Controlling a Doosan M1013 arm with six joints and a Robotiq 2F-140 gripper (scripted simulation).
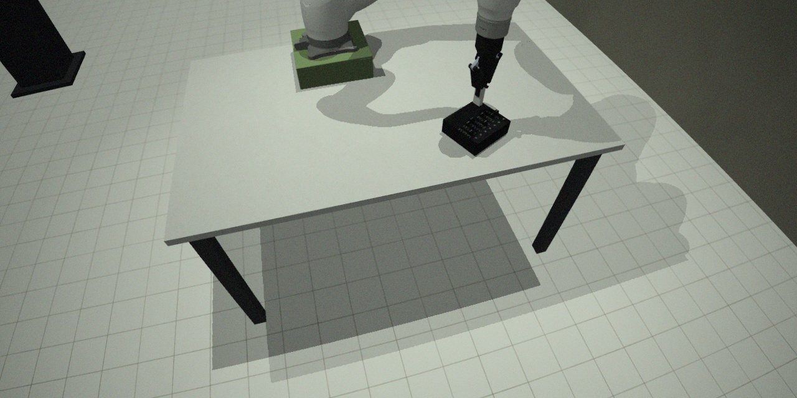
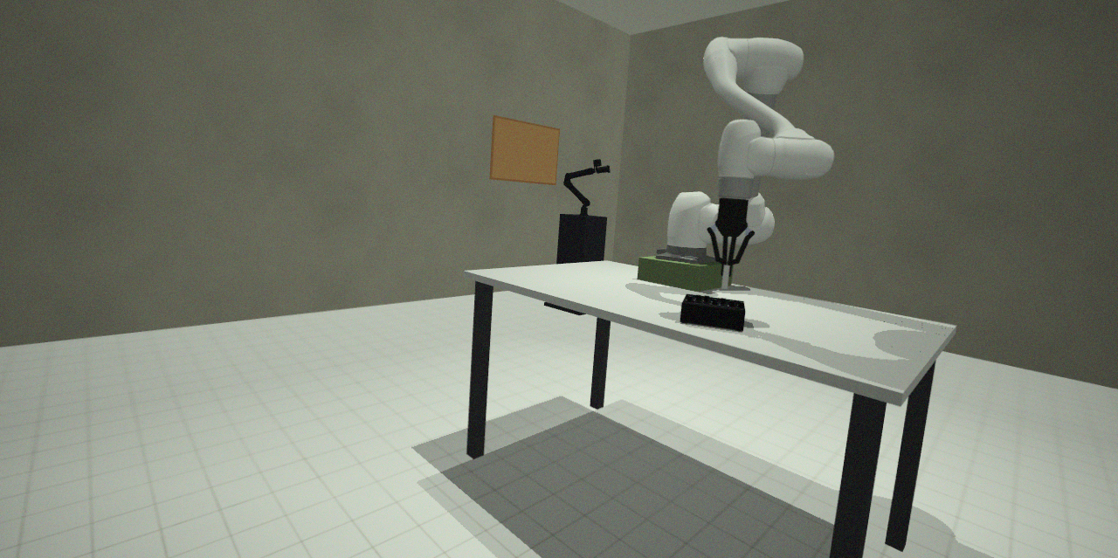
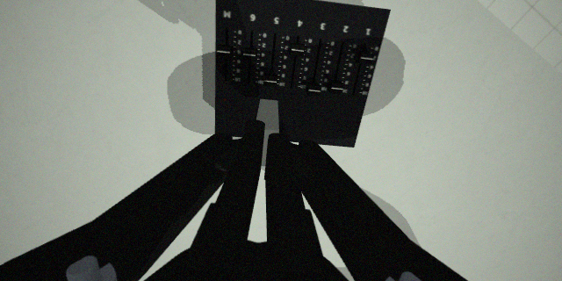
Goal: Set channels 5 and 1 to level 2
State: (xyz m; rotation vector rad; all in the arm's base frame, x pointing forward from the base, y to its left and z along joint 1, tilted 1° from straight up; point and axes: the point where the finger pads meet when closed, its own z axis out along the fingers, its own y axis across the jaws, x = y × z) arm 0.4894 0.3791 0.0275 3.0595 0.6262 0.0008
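My hand is 20 mm short of the channel 5 fader cap, 10 mm to the right of it and 60 mm above it. The rest, counted from my hand: channel 3 fader cap: 40 mm ahead, 30 mm to the right, 60 mm below; channel 6 fader cap: 30 mm ahead, 40 mm to the left, 60 mm below; channel 4 fader cap: 60 mm ahead, 60 mm below.
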